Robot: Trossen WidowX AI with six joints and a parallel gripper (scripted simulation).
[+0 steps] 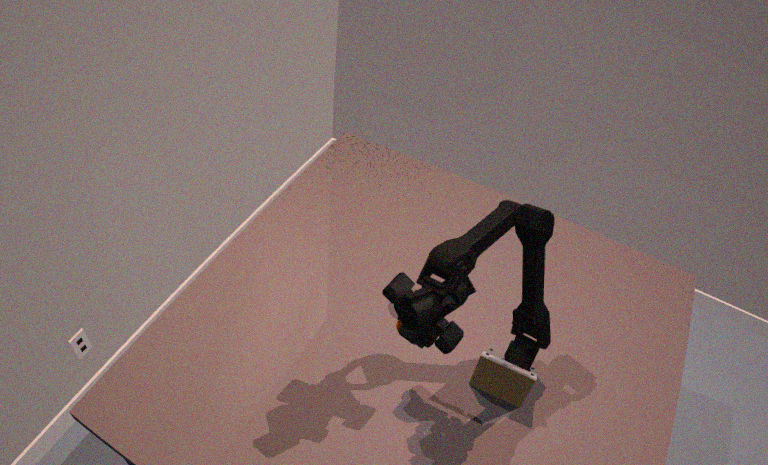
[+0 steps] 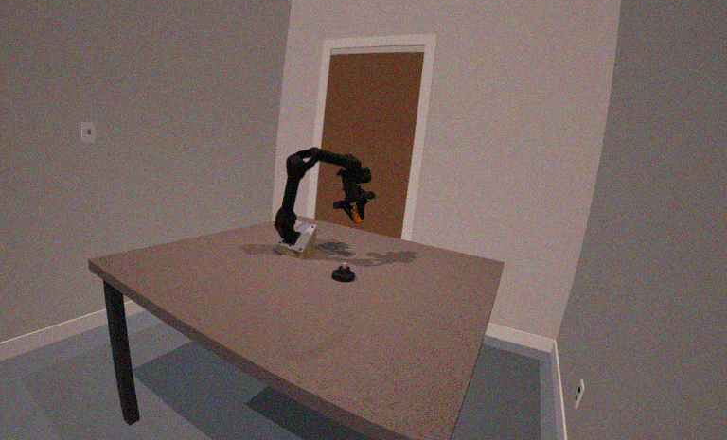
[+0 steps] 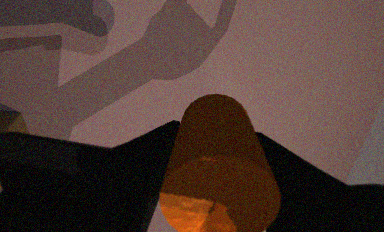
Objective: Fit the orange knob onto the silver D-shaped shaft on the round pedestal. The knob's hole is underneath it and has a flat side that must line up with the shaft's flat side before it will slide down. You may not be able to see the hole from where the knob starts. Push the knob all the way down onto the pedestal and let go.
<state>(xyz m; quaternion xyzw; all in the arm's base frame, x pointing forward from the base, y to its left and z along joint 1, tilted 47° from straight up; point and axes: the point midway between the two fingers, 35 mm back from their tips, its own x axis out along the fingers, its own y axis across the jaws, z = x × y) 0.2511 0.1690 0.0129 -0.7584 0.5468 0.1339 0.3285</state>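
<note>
Now: gripper tip 30 mm below the orange knob and 10 mm past it. Round my gripper tip: round pedestal 190 mm to the right, 150 mm below, 60 mm ahead.
</note>
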